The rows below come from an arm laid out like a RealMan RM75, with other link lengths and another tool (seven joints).
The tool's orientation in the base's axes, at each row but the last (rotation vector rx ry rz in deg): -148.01, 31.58, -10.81; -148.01, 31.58, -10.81; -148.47, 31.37, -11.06; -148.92, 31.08, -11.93; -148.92, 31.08, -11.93; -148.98, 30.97, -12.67; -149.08, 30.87, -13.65
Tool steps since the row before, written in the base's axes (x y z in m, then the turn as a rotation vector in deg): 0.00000, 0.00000, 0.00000, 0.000, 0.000, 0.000; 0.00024, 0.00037, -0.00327, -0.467, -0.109, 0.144; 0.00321, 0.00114, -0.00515, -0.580, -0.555, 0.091; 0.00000, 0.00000, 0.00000, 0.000, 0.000, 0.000; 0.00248, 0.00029, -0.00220, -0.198, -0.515, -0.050; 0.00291, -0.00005, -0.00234, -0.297, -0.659, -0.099; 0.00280, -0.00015, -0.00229, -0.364, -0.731, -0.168
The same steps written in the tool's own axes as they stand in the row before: 0.00000, 0.00000, 0.00000, 0.000, 0.000, 0.000; -0.00004, 0.00122, 0.00306, -0.375, 0.179, -0.280; 0.00226, 0.00047, 0.00573, -0.295, 0.602, -0.450; 0.00000, 0.00000, 0.00000, 0.000, 0.000, 0.000; 0.00203, -0.00002, 0.00264, 0.029, 0.508, -0.219; 0.00253, 0.00019, 0.00274, -0.005, 0.682, -0.260; 0.00244, 0.00029, 0.00266, -0.041, 0.795, -0.247
